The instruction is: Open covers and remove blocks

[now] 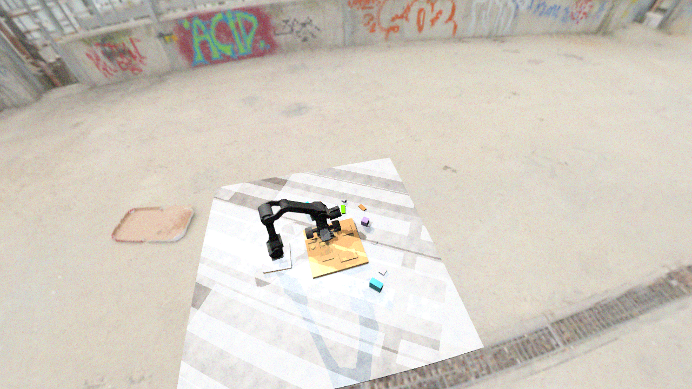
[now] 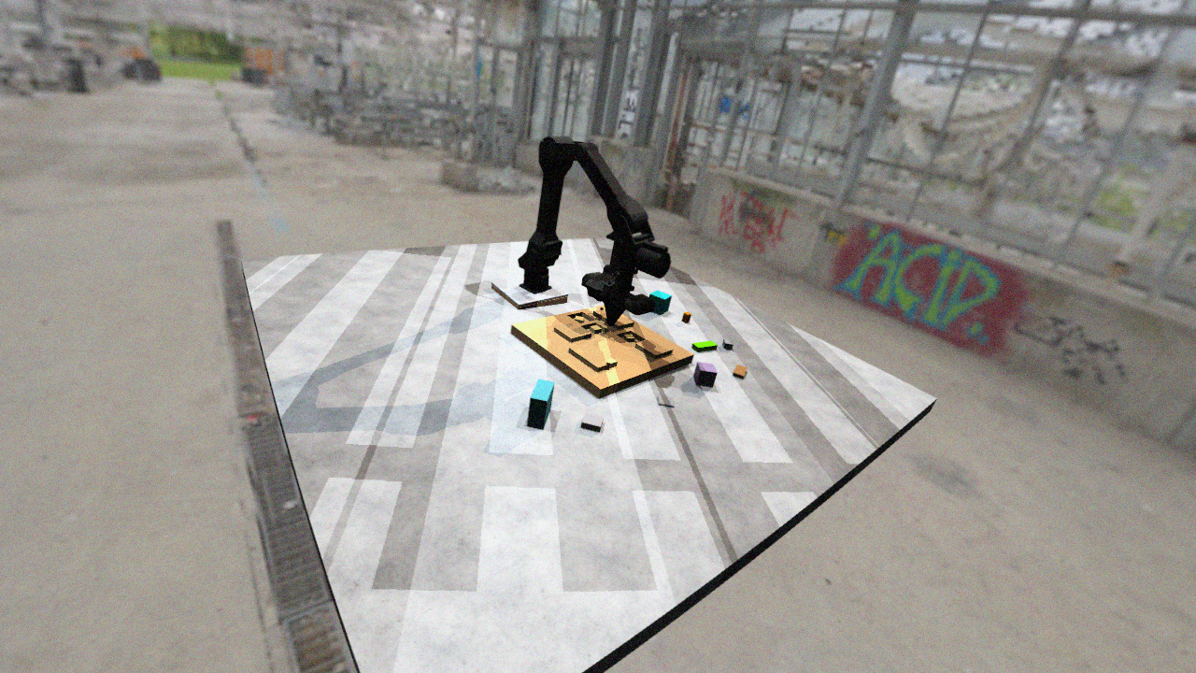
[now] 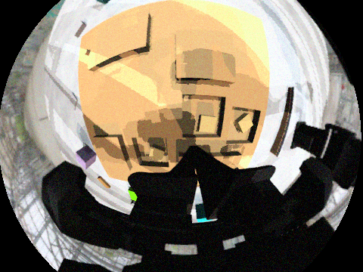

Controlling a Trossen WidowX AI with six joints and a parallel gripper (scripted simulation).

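Now: the tan puzzle board 30 mm ahead of my gripper tip, 60 mm to the right of it and 10 mm below it. Also, from my gripper tip: green block: 170 mm ahead, 160 mm to the left, 20 mm below; cyan cube: 30 mm behind, 250 mm to the left; purple cube: 250 mm ahead, 20 mm to the left, 10 mm below.
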